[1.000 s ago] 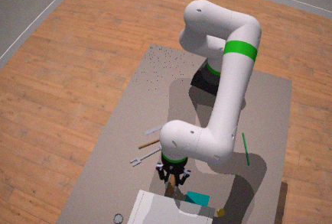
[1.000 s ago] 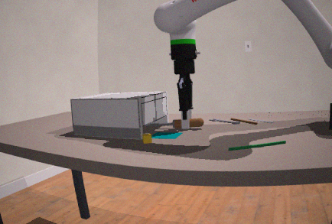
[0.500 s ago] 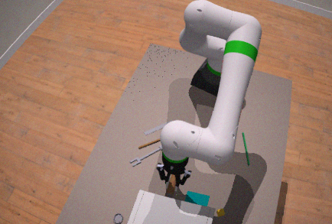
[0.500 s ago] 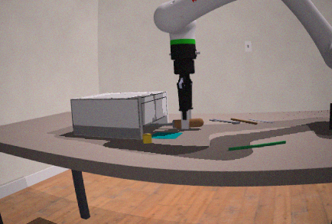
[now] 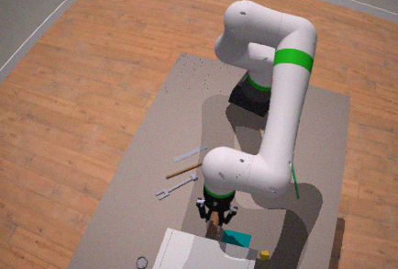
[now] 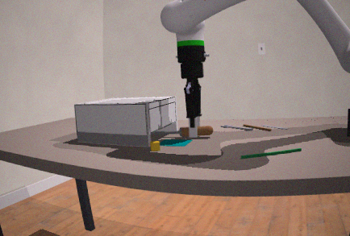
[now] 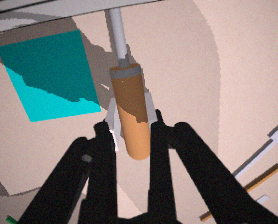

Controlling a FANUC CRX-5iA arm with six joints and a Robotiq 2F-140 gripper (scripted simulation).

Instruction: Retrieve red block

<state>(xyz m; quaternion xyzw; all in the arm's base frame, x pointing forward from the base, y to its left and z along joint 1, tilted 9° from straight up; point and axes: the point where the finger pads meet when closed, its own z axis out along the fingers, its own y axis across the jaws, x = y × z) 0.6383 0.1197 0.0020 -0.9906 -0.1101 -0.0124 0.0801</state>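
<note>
The teal square is 20 mm ahead of my hand, 100 mm to the left of it and 40 mm below it. Round my hand: long-handled tool: 120 mm ahead, 70 mm to the left, 20 mm below; then yellow block: 20 mm ahead, 210 mm to the left, 20 mm below; then wrench: 90 mm behind, 190 mm to the right, 30 mm below.
</note>
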